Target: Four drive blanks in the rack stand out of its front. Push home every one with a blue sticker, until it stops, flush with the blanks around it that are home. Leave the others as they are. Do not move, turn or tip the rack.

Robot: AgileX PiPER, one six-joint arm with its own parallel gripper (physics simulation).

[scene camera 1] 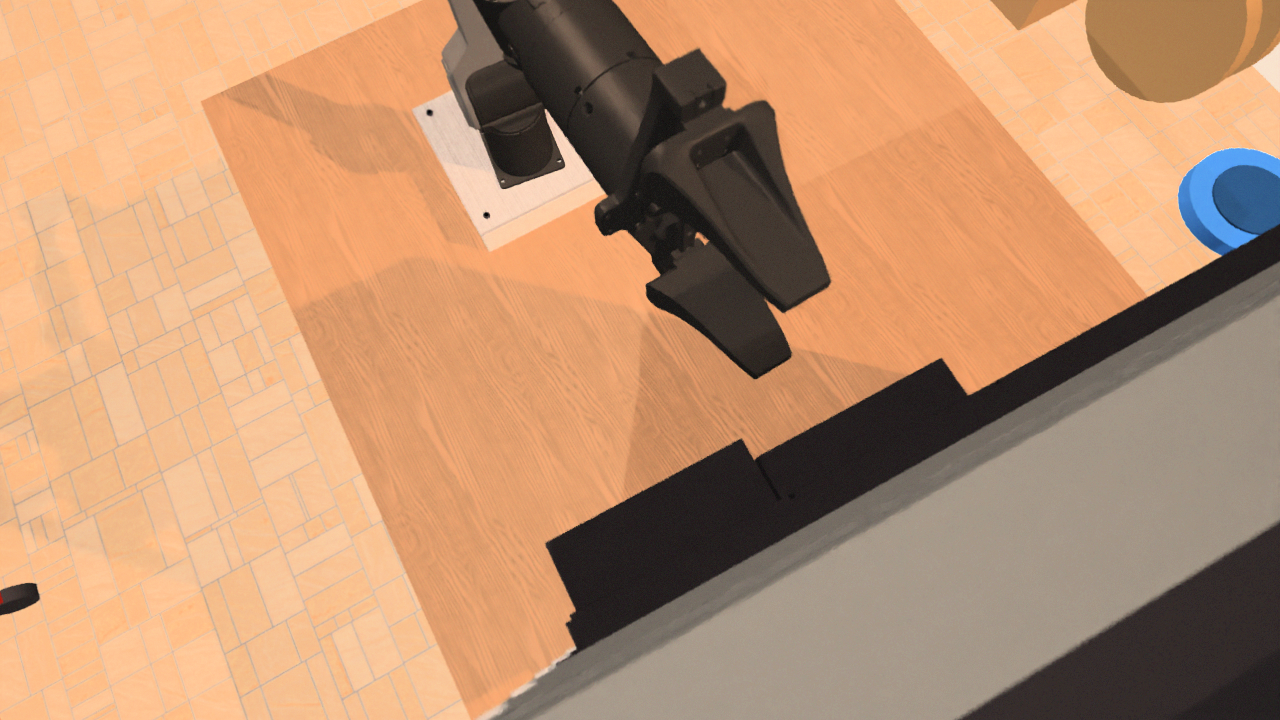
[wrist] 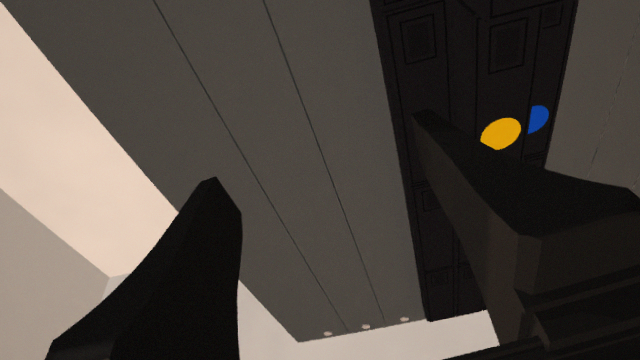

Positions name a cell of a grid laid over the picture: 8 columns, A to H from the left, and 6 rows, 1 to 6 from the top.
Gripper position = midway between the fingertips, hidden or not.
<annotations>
My gripper shows in scene camera 1 (E3) and in the wrist view (D3). A rack shows in scene camera 1 (G5) and in the wrist view (D3).
</annotations>
